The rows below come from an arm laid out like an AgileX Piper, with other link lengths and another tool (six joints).
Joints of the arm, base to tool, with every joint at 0 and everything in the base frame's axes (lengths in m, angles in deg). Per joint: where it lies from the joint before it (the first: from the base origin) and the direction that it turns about. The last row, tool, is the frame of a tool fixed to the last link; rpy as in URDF.
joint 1: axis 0 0 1 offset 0.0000 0.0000 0.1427
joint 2: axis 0 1 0 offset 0.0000 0.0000 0.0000
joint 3: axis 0 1 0 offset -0.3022 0.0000 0.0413
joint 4: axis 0.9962 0 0.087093 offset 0.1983 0.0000 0.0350
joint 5: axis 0 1 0 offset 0.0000 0.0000 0.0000
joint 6: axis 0.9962 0 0.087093 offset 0.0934 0.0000 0.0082
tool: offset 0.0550 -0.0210 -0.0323 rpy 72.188 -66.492 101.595
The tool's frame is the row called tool.
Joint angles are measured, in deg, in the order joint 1, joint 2, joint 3, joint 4, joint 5, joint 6. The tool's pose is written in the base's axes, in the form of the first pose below.
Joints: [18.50, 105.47, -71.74, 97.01, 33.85, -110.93]
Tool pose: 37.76 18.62 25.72 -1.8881 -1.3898 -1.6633
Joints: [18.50, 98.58, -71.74, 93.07, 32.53, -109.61]
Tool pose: 36.22 17.67 30.17 -1.8247 -1.4540 -1.7929
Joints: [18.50, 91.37, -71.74, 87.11, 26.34, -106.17]
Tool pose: 34.76 15.41 34.33 -1.8609 -1.4928 -1.9529
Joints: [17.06, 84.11, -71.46, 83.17, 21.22, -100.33]
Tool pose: 32.87 12.51 38.36 1.8760 1.3569 2.0672
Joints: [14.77, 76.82, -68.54, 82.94, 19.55, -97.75]
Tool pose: 30.07 10.00 40.76 1.8478 1.2152 2.1188
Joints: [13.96, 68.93, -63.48, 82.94, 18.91, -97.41]
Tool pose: 26.38 8.48 41.79 1.8008 1.1610 2.1525
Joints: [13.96, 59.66, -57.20, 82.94, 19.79, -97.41]
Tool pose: 21.81 7.57 42.05 1.7393 1.1574 2.2033
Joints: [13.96, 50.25, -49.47, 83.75, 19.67, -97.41]
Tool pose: 17.49 6.52 40.81 1.7144 1.1315 2.2380
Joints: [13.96, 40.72, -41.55, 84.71, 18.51, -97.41]
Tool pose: 13.61 5.31 38.82 1.6943 1.0824 2.2656
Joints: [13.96, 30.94, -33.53, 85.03, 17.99, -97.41]
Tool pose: 10.10 4.33 36.15 1.6626 1.0541 2.2907
